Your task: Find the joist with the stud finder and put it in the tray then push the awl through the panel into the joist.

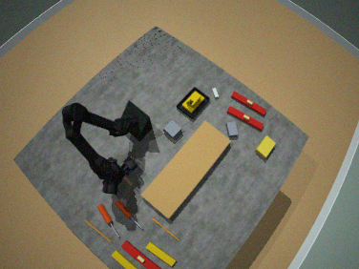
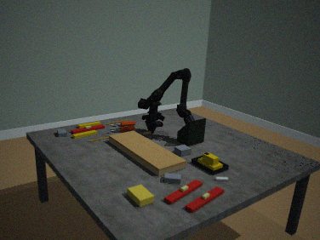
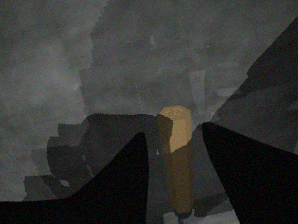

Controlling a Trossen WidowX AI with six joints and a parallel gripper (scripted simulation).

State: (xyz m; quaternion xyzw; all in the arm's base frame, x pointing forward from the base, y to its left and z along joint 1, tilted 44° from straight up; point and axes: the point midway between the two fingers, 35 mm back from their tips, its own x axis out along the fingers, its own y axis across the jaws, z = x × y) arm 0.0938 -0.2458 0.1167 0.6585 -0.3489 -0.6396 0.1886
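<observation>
My gripper tip is now 6 cm short of the awl and 1 cm to the left of it. From my gripper tip the other things lie so: black tray (9 cm ahead, 56 cm to the left, 1 cm above); small white piece (17 cm ahead, 69 cm to the left); yellow stud finder (8 cm ahead, 54 cm to the left, 5 cm above).
</observation>
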